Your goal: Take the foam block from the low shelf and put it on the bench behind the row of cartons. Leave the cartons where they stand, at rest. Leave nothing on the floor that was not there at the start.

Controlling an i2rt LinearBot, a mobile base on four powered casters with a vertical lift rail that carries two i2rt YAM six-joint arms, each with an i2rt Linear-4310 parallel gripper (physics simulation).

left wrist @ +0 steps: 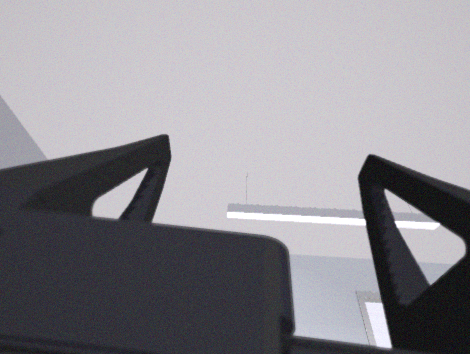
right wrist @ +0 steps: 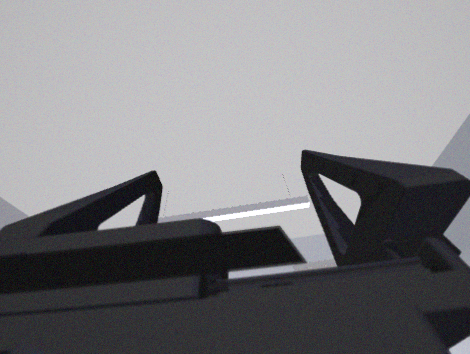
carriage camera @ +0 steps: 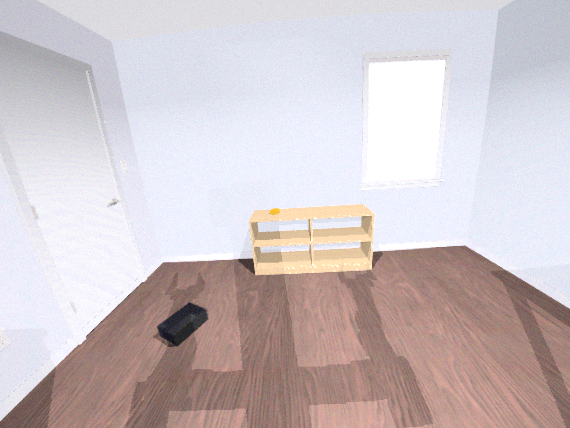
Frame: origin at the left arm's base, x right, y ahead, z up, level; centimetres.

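Seen in the pictures: left gripper, fingertip midpoint: (left wrist: 265,155); right gripper, fingertip midpoint: (right wrist: 229,168).
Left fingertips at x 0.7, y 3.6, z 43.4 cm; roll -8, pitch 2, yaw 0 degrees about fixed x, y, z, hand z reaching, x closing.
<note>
A point is followed by its place in that frame.
A small orange-yellow object (carriage camera: 274,211) @[x 20.2, y 216.2, z -23.8 cm], probably the foam block, lies on the top board of a low wooden shelf (carriage camera: 330,211) @[x 77.5, y 213.9, z -27.3 cm], near its left end. The shelf stands against the far wall in the carriage view, well away from both grippers. The object is too small there to make out its shape. The bench and the cartons do not show in these views. My left gripper (left wrist: 265,155) @[x 0.7, y 3.6, z 43.4 cm] is open and empty, tilted up toward the ceiling. My right gripper (right wrist: 229,168) @[x 68.7, y 4.5, z 43.2 cm] is also open and empty, tilted up the same way.
A black open bin (carriage camera: 187,328) @[x -45.9, y 123.1, z -81.3 cm] lies on the floor at the left, between me and the shelf. A door (carriage camera: 65,175) @[x -129.5, y 154.3, z 33.7 cm] is in the left wall. A window (carriage camera: 405,120) @[x 161.5, y 236.4, z 58.0 cm] is in the far wall, to the right above the shelf.
</note>
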